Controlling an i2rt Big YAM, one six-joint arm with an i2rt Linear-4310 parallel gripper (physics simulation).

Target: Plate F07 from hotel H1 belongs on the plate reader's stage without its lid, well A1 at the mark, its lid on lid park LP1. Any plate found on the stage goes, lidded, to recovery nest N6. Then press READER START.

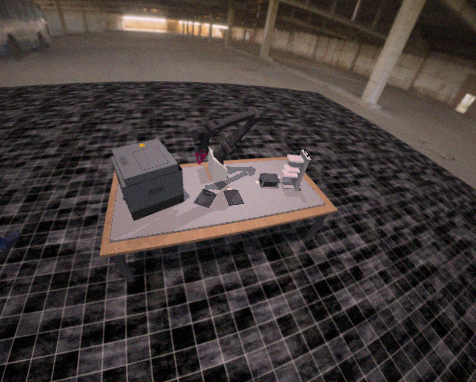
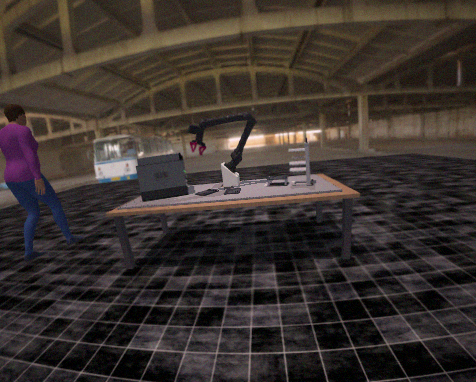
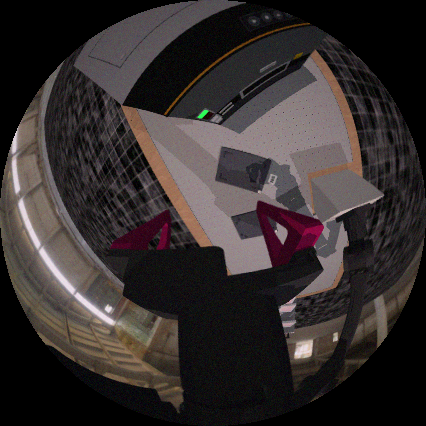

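Where they show: gripper, fingertip midpoint: [image 1: 200, 162] [image 2: 196, 153] [image 3: 213, 209]; arm's base at its link origin: [image 1: 217, 158] [image 2: 229, 168] [image 3: 352, 210].
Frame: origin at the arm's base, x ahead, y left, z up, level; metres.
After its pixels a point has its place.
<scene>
My gripper [image 1: 200, 160] @(z 0.183, x 0.330, y -0.162 m) [image 2: 198, 151] @(z 0.183, x 0.330, y -0.162 m) [image 3: 213, 209] @(z 0.183, x 0.330, y -0.162 m) is open and empty, high above the table beside the plate reader. The dark grey plate reader [image 1: 156, 192] @(z 0.032, x 0.450, y -0.451 m) [image 2: 162, 176] @(z 0.036, x 0.446, y -0.442 m) [image 3: 225, 86] @(z 0.071, x 0.289, y -0.318 m) stands at the left end; a green-lit button [image 3: 204, 114] @(z 0.039, x 0.347, y -0.287 m) shows low on its front. No stage shows outside it. A hotel [image 1: 303, 170] @(z 0.063, x 0.247, y 0.694 m) [image 2: 308, 165] @(z 0.007, x 0.248, y 0.705 m) at the right end holds several pale plates; their labels are unreadable. Two dark flat pads lie mid-table, one [image 1: 205, 198] @(z -0.135, x 0.347, y -0.120 m) [image 3: 240, 167] @(z -0.136, x 0.337, y -0.127 m) nearer the reader, the other [image 1: 234, 197] @(z -0.138, x 0.342, y 0.108 m) [image 3: 246, 226] @(z -0.138, x 0.366, y 0.107 m) beside it. Which is N6 or LP1 is unclear.
The white arm base [image 1: 216, 167] @(z -0.026, x 0.094, y -0.017 m) [image 2: 230, 176] @(z -0.062, x 0.088, y 0.027 m) [image 3: 345, 192] @(z -0.009, x 0.034, y -0.056 m) stands near the back edge of the table [image 1: 225, 232] @(z -0.160, x 0.655, y -0.006 m) [image 3: 341, 92] @(z -0.160, x -0.128, y -0.370 m). A low dark device [image 1: 269, 180] [image 2: 277, 181] stands between base and hotel. A person [image 2: 21, 150] stands left of the table.
</scene>
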